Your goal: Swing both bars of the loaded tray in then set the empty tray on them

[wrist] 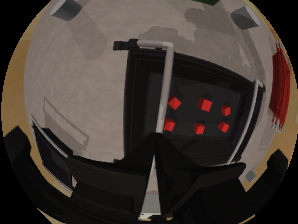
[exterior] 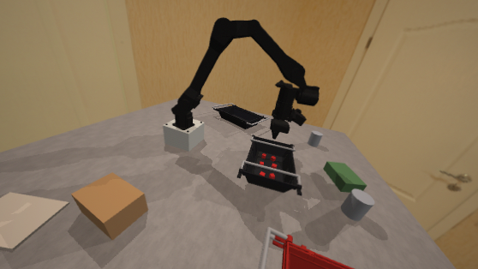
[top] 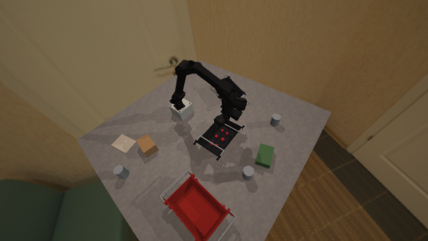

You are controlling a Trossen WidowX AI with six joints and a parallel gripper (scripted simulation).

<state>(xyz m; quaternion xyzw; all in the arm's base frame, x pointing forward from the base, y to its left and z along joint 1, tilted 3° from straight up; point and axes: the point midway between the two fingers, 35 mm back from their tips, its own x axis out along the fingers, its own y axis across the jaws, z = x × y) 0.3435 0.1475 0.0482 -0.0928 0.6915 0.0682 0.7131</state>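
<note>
Right now the black tray is 280 mm behind my gripper tip, 250 mm to the left of it and 40 mm below it. The rest, counted from my gripper tip: brown box 240 mm behind, 470 mm to the right, 60 mm below; then green block 290 mm ahead, 20 mm to the left, 70 mm below; then beige sheet 400 mm behind, 590 mm to the right, 90 mm below.
</note>
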